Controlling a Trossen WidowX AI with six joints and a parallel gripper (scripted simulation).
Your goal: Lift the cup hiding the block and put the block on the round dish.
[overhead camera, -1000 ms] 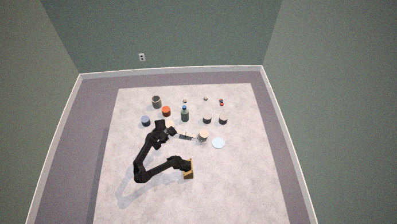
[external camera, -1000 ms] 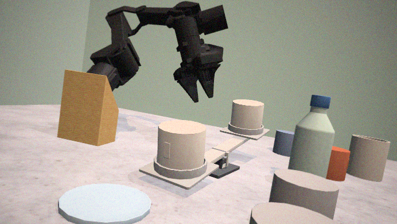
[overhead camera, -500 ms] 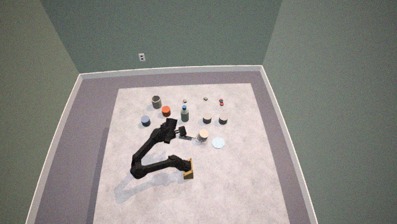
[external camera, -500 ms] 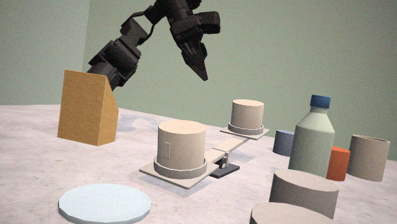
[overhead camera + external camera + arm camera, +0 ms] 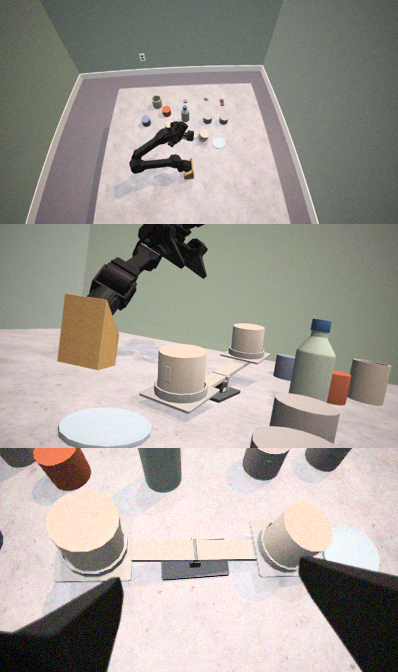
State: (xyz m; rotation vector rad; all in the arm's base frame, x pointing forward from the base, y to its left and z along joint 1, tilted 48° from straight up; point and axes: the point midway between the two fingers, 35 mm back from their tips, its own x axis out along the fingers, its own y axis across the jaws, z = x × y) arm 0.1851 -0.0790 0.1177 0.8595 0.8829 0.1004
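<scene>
The beige cup lies 5 cm ahead of my gripper tip, 18 cm to the right of it and 17 cm below it. Also, from my gripper tip: balance beam 9 cm ahead, 3 cm to the right, 19 cm below; balance 9 cm ahead, 3 cm to the right, 21 cm below; pale grey block 5 cm ahead, 16 cm to the right, 19 cm below.
</scene>
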